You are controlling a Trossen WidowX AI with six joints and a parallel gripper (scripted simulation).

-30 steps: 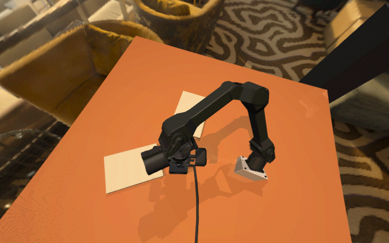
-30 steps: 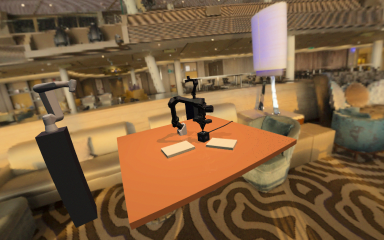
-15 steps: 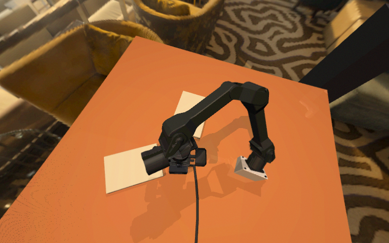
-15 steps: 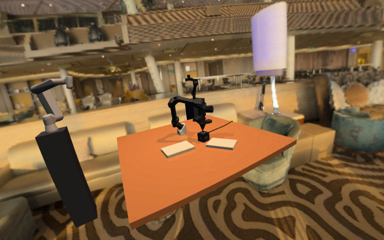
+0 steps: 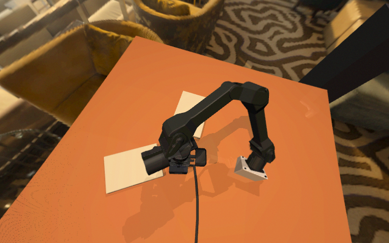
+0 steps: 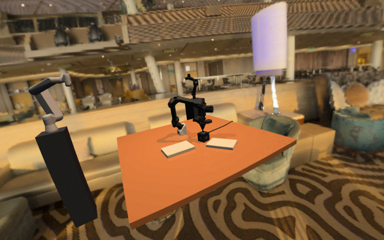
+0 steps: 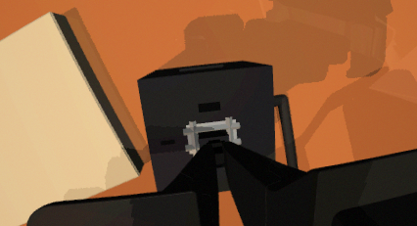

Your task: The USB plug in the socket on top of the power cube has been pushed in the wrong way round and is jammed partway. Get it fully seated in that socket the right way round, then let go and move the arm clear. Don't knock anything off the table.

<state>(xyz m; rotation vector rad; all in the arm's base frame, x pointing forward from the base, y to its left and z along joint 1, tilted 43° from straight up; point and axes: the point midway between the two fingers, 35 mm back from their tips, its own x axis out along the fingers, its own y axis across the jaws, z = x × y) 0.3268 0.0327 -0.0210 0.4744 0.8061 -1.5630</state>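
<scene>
The USB plug lies 2 cm below my gripper tip.
</scene>
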